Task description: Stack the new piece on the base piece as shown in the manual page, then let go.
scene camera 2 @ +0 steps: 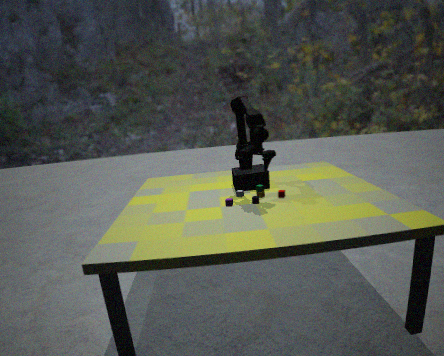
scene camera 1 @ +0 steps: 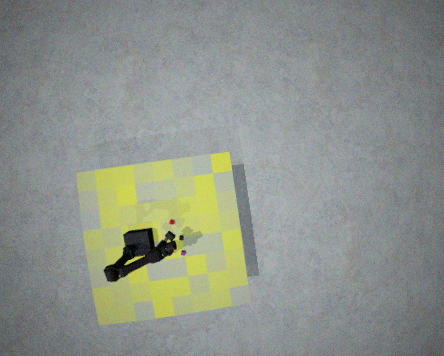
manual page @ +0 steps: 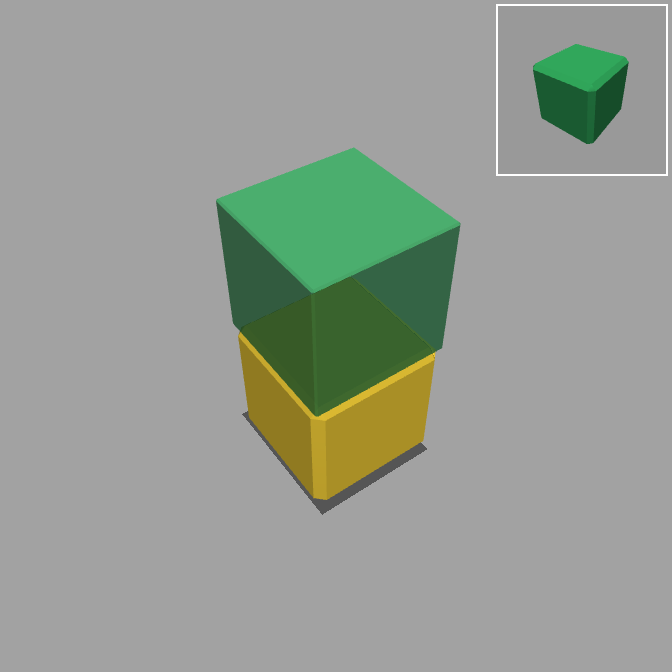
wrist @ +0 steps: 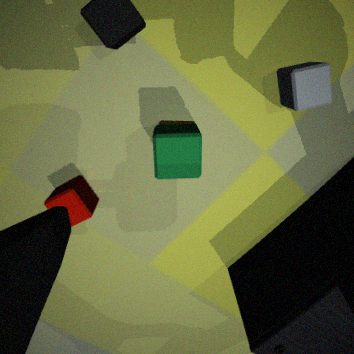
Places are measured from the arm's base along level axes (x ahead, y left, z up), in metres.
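Where they show: gripper, fingertip midpoint: (scene camera 2: 258, 170) (scene camera 1: 166, 240) (wrist: 189, 214); arm's base, origin of the base link: (scene camera 2: 244, 168) (scene camera 1: 132, 248).
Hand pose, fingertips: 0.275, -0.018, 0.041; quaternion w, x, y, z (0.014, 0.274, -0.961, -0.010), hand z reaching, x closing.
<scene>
Things, the pixels of their top centre, and the offset from my fingertips, as dx, dy, dz. Level surfaces: height alone.
- green cube, middle of its top: (wrist: 177, 157) (scene camera 2: 259, 185) -0.002, +0.005, -0.077
- brownish-yellow cube, middle of its top: (wrist: 177, 148) (scene camera 2: 260, 190) -0.005, +0.008, -0.107
- red cube, middle of its top: (wrist: 66, 210) (scene camera 2: 281, 190) (scene camera 1: 171, 222) +0.047, +0.098, -0.107
- black cube, middle of its top: (wrist: 110, 14) (scene camera 2: 255, 196) (scene camera 1: 181, 238) +0.078, -0.048, -0.107
- whitish-grey cube, middle of its top: (wrist: 313, 87) (scene camera 2: 239, 190) -0.065, -0.081, -0.107
- purple cube, middle of its top: (scene camera 2: 228, 199) (scene camera 1: 182, 253) +0.050, -0.170, -0.107
- checkered table, its level: dz -0.137
A green cube (scene camera 2: 260, 187) (wrist: 178, 156) sits on top of a brownish-yellow cube (scene camera 2: 260, 194) (wrist: 177, 122). In the wrist view the lower cube shows as a thin strip behind the green one. The two look upright and roughly lined up in scene camera 2. My gripper (wrist: 189, 214) (scene camera 1: 173, 241) is wide open and empty. It is above the stack, clear of the green cube, with one finger to each side in the wrist view. In scene camera 1 the arm hides the stack.
A red cube (scene camera 1: 172, 222) (scene camera 2: 281, 193) (wrist: 75, 207), a black cube (scene camera 1: 181, 238) (scene camera 2: 255, 200) (wrist: 114, 22), a whitish-grey cube (scene camera 2: 240, 193) (wrist: 312, 87) and a purple cube (scene camera 1: 183, 253) (scene camera 2: 229, 202) stand around the stack on the checkered table (scene camera 1: 210, 290) (scene camera 2: 170, 245).
</scene>
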